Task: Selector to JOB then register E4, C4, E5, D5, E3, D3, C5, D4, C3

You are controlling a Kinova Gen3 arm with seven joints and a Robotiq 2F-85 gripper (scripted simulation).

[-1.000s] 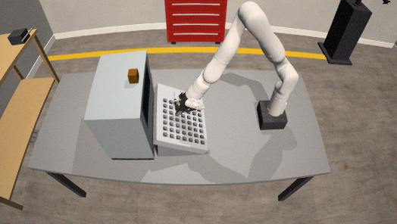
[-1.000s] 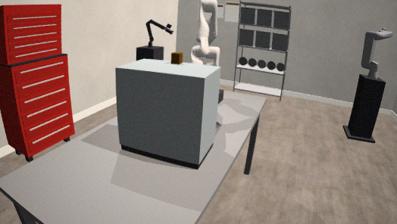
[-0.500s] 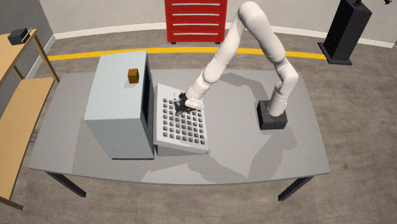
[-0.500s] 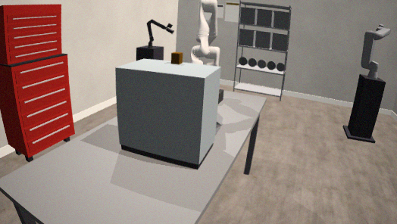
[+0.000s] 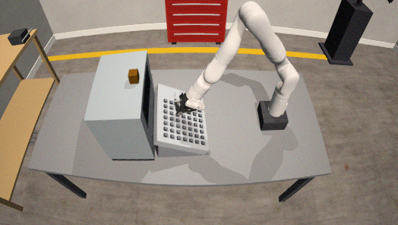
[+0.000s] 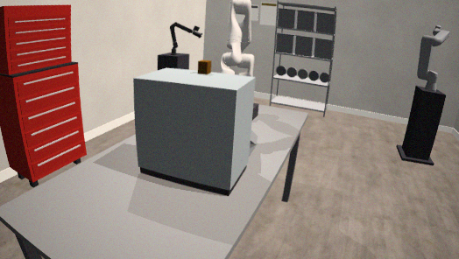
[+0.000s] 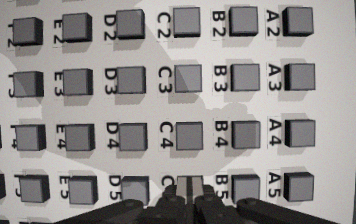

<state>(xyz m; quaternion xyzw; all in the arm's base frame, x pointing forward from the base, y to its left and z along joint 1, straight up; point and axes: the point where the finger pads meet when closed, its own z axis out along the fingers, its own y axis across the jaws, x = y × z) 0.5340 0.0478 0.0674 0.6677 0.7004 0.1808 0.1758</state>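
Right now my hand is 4 cm to the right of the key C4, 2 cm above it and 1 cm short of it. The rest, counted from my hand: key D4 (3 cm to the left, 3 cm below, 2 cm behind); key B4 (4 cm to the left, 4 cm ahead); key (7 cm to the left, 2 cm below, 1 cm ahead).
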